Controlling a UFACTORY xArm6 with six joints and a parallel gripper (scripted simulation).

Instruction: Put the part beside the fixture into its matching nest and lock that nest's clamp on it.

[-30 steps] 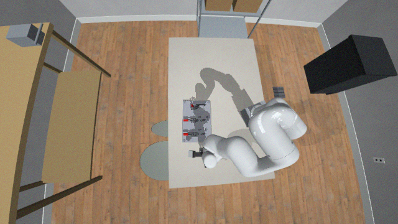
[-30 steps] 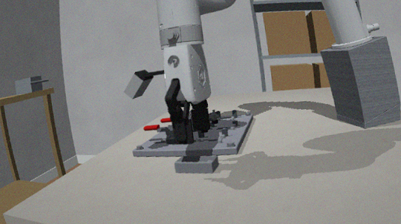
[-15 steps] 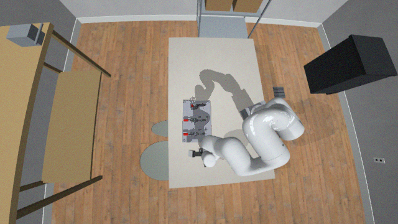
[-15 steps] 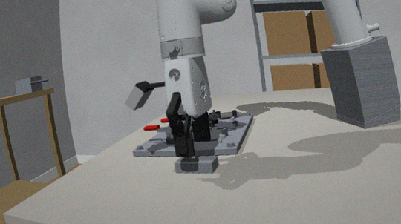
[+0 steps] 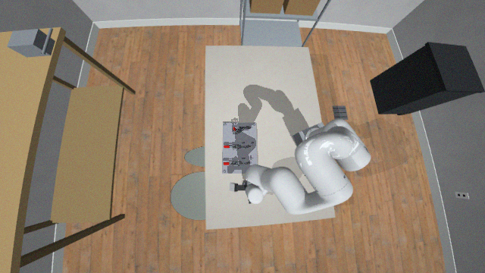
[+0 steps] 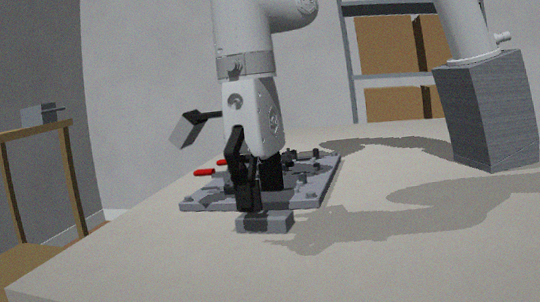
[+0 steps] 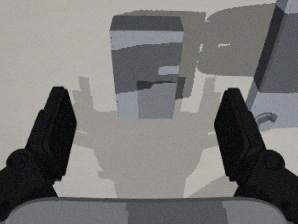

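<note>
Now: the grey block part 40 mm below my hand. Also, from my hand: grey fixture plate: 260 mm to the right, 40 mm below, 40 mm ahead.
</note>
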